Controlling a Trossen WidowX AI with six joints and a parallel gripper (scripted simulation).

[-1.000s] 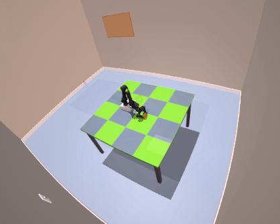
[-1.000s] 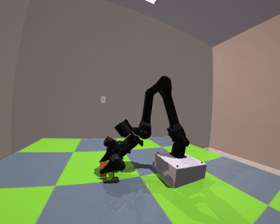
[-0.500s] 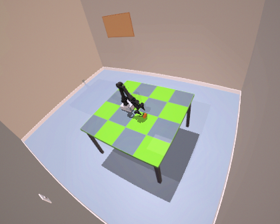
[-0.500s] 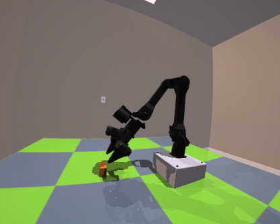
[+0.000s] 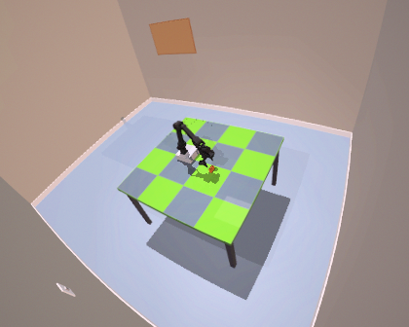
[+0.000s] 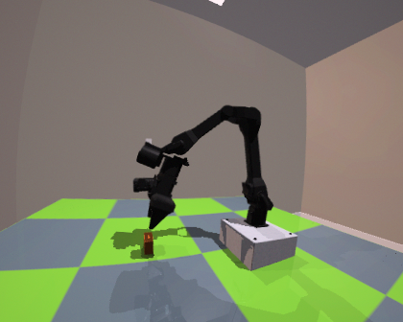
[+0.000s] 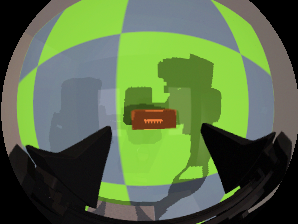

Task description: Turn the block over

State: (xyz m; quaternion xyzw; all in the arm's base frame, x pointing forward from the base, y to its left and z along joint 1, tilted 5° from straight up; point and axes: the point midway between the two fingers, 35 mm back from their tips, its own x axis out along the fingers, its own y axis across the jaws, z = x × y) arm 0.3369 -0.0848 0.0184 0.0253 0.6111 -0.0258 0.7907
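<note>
Now: the block 60 mm below my gripper tip.
</note>
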